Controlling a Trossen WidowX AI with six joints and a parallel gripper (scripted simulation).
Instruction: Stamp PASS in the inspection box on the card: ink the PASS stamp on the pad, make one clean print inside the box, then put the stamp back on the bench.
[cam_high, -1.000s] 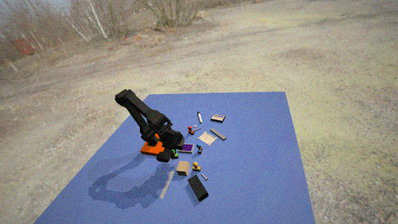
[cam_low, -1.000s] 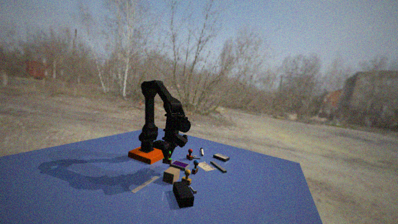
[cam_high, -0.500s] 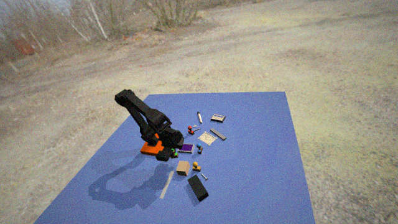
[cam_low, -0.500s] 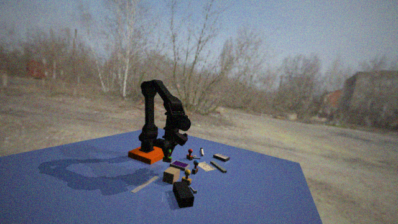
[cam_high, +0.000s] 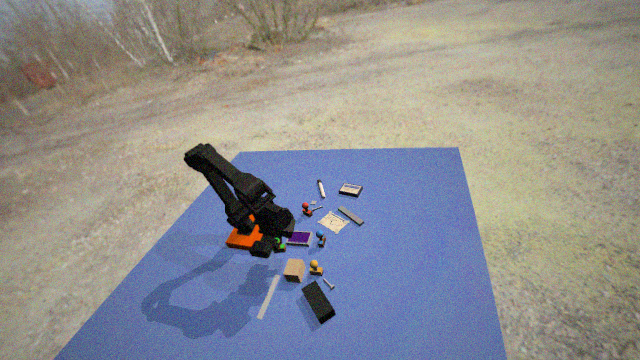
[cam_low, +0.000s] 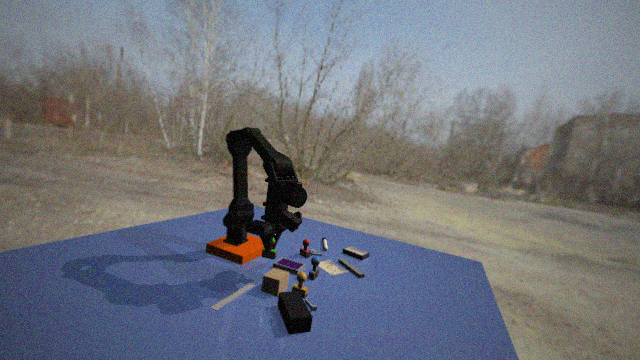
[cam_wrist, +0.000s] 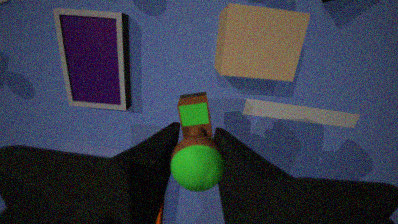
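The purple ink pad is 20 mm ahead of my gripper tip, 100 mm to the left of it and 80 mm below it. Round my gripper tip: yellow-knobbed stamp (130 mm ahead, 30 mm to the right, 60 mm below); then green-knobbed stamp (right at my gripper tip); then tan box (60 mm ahead, 40 mm to the right, 60 mm below).
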